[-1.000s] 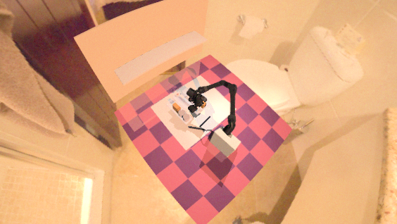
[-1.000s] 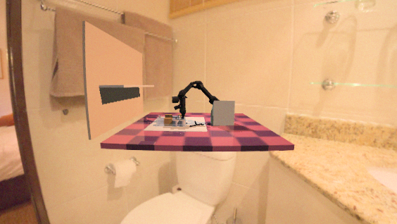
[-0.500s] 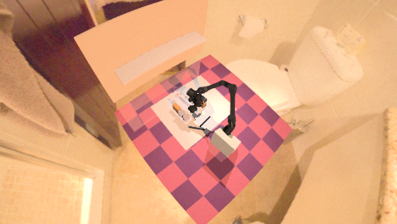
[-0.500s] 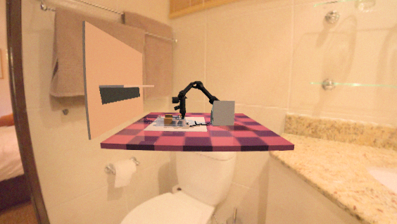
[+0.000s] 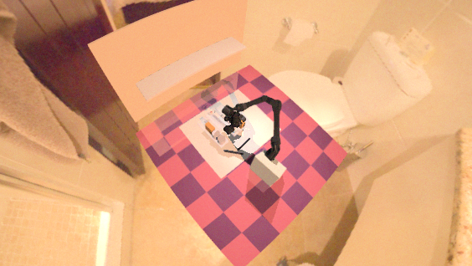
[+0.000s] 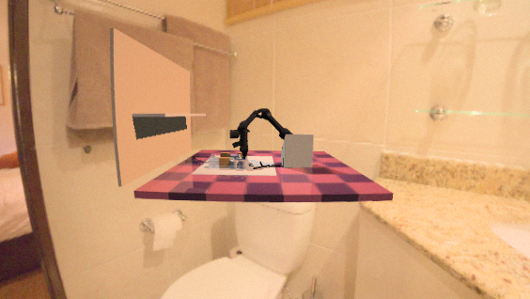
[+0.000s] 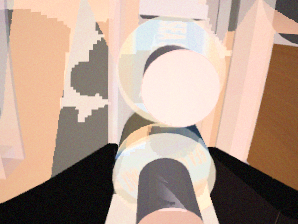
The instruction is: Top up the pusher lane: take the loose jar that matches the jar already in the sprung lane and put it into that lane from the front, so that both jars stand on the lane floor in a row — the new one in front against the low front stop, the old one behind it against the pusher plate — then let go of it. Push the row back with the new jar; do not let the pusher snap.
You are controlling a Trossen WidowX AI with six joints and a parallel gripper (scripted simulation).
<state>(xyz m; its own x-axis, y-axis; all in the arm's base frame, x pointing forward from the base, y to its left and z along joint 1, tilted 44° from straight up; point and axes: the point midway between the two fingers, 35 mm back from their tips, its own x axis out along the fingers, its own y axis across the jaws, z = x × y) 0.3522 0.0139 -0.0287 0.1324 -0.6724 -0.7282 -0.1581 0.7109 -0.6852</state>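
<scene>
The white mat lies 40 mm ahead of my gripper tip and 40 mm below it. From my gripper tip the other things lie so: lane rack (140 mm ahead, 50 mm to the left, 20 mm below); then peach wall panel (610 mm ahead, 40 mm to the left, 360 mm above).
</scene>
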